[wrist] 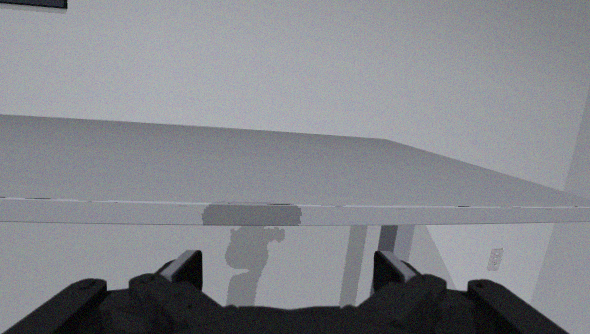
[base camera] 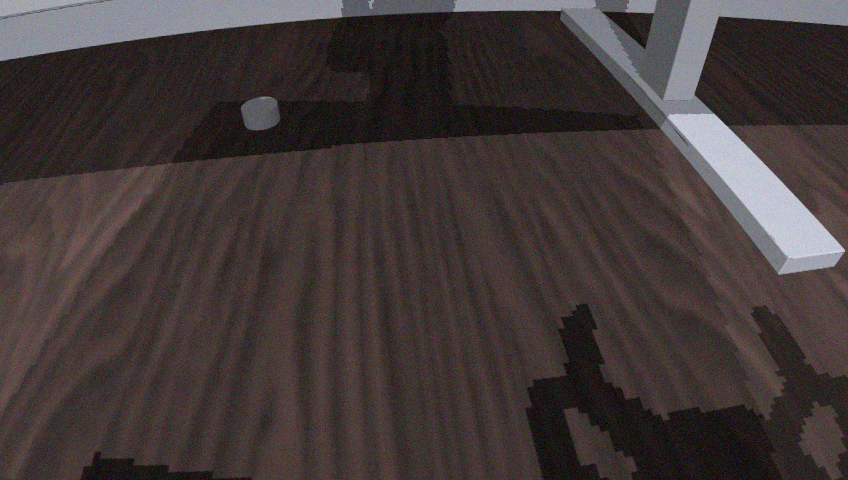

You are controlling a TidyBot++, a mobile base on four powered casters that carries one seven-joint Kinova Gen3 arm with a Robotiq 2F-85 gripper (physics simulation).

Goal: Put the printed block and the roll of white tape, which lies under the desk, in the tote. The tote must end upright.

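Frame: origin at the arm's base, x ahead, y left, z up, level; metres.
Seen in the pictures: gripper, fingertip midpoint: (wrist: 288, 270).
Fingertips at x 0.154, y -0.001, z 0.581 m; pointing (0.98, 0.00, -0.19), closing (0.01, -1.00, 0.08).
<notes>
A point is followed by its place in that frame.
The roll of white tape (base camera: 260, 113) @[x 0.660, y 0.254, z -0.373 m] lies on the dark wood floor in the desk's shadow, at the upper left of the base camera view. My gripper (wrist: 288, 270) @[x 0.154, y -0.001, z 0.581 m] is open and empty in the wrist view. Its fingers stand wide apart in front of the desk's front edge and the wall below it. The roll does not show in the wrist view. The printed block and the tote do not show in either view.
The grey desk top (wrist: 240, 167) @[x 0.492, y 0.075, z 0.553 m] spans the wrist view, with its front edge just beyond my fingers. A white desk foot (base camera: 755, 184) and leg (base camera: 680, 53) @[x 0.743, y -0.296, z -0.299 m] stand at the right of the base camera view. The wall runs behind the desk, with an outlet (wrist: 495, 259) @[x 1.353, y -1.061, z 0.004 m].
</notes>
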